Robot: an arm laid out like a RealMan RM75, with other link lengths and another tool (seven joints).
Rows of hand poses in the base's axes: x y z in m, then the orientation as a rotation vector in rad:
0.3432 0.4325 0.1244 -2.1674 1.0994 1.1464
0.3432 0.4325 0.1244 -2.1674 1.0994 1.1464
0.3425 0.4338 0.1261 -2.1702 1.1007 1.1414
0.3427 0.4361 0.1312 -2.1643 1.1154 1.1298
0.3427 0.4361 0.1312 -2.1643 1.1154 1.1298
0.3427 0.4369 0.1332 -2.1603 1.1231 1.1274
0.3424 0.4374 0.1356 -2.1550 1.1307 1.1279
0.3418 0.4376 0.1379 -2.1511 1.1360 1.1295
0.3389 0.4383 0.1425 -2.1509 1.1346 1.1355
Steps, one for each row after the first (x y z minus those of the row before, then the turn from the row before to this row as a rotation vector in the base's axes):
0.0000 0.0000 0.0000 0.0000 0.0000 0.0000
-0.0007 0.0013 0.0017 -0.0027 -0.0033 -0.0005
0.0002 0.0023 0.0051 -0.0044 -0.0037 -0.0133
0.0000 0.0000 0.0000 0.0000 0.0000 0.0000
0.0000 0.0008 0.0020 -0.0017 0.0007 -0.0063
-0.0003 0.0005 0.0024 -0.0007 0.0028 -0.0061
-0.0006 0.0002 0.0023 -0.0003 0.0029 -0.0040
-0.0029 0.0007 0.0046 0.0011 0.0039 0.0024

